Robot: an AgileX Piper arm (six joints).
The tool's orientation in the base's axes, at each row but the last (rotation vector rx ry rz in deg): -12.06, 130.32, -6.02; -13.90, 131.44, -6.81; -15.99, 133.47, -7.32; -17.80, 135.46, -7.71; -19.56, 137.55, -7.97; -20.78, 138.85, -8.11; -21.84, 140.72, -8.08
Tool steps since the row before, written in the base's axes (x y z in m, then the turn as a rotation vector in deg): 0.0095, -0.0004, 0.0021, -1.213, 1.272, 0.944; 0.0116, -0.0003, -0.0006, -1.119, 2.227, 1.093; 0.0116, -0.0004, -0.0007, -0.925, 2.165, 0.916; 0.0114, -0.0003, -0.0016, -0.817, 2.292, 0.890; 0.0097, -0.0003, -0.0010, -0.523, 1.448, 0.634; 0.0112, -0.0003, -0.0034, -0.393, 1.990, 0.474; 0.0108, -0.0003, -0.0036, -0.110, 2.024, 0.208
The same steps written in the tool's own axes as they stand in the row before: -0.0076, -0.0018, 0.0058, -0.160, 1.255, -1.543; -0.0071, -0.0018, 0.0090, -0.533, 2.150, -1.581; -0.0073, -0.0021, 0.0088, -0.527, 2.090, -1.317; -0.0068, -0.0021, 0.0090, -0.618, 2.198, -1.225; -0.0063, -0.0021, 0.0072, -0.431, 1.376, -0.832; -0.0061, -0.0021, 0.0098, -0.589, 1.896, -0.630; -0.0059, -0.0021, 0.0095, -0.657, 1.913, -0.247
